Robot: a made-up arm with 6 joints. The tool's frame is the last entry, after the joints. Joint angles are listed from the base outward. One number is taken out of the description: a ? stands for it. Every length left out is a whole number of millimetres.
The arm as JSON. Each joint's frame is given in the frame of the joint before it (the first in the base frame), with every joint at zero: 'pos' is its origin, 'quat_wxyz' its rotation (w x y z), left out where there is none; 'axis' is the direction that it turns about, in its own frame. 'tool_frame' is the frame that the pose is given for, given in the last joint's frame.
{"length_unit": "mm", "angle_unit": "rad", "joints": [
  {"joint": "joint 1", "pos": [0.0, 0.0, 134.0], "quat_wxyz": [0.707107, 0.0, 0.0, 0.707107], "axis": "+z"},
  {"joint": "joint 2", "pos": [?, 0.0, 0.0], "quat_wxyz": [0.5, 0.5, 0.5, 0.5], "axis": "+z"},
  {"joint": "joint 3", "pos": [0.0, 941.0, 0.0], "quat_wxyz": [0.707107, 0.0, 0.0, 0.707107], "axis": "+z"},
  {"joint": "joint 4", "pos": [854.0, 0.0, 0.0], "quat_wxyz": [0.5, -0.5, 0.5, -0.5], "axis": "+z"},
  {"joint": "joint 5", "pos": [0.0, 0.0, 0.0], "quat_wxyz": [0.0, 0.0, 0.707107, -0.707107], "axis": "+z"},
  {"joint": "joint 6", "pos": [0.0, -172.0, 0.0], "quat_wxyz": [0.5, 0.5, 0.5, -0.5], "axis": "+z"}
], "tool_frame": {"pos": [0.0, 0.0, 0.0], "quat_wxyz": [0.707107, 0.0, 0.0, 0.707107]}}
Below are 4 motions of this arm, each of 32 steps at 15 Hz.
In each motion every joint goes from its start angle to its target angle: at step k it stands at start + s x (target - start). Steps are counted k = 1, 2, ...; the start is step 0. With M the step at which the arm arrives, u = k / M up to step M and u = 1 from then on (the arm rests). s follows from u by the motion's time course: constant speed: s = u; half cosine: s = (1 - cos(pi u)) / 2; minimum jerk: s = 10 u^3 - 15 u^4 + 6 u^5.
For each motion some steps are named. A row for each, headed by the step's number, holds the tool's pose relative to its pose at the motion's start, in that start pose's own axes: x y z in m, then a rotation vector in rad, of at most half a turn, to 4 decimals.
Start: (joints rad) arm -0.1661 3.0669 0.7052 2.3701 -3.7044 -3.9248
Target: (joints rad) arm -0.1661 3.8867 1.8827 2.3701 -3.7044 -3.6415
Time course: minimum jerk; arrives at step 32
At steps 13, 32:
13: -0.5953 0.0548 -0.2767 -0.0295 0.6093 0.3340
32: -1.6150 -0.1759 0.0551 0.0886 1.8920 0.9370

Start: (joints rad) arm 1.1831 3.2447 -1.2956 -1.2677 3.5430 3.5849
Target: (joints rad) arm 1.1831 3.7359 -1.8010 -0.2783 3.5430 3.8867
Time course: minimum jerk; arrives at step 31
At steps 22, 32:
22: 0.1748 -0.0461 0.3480 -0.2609 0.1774 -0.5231
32: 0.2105 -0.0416 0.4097 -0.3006 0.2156 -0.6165

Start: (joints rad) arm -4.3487 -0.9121 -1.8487 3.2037 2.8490 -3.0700
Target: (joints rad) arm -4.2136 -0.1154 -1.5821 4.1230 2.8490 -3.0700
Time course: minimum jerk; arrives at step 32
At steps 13, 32:
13: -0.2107 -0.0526 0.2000 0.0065 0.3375 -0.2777
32: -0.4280 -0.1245 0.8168 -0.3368 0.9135 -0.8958

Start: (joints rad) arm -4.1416 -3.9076 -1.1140 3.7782 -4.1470 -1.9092
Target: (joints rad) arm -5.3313 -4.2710 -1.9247 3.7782 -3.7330 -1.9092
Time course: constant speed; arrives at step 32
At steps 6, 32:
6: -0.0533 -0.1702 0.2951 -0.3852 -0.0356 0.0239
32: -0.0434 0.0311 1.4365 -1.8234 0.1580 0.7063

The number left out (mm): 33.0
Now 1 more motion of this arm.
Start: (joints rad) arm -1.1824 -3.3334 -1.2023 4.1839 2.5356 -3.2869
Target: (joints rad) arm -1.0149 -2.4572 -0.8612 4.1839 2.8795 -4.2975
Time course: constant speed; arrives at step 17
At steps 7, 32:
7: -0.3855 -0.3946 0.1952 -0.3996 0.0338 -0.5896
32: -0.8574 -0.6903 0.8548 -1.0536 -0.2576 -1.2112

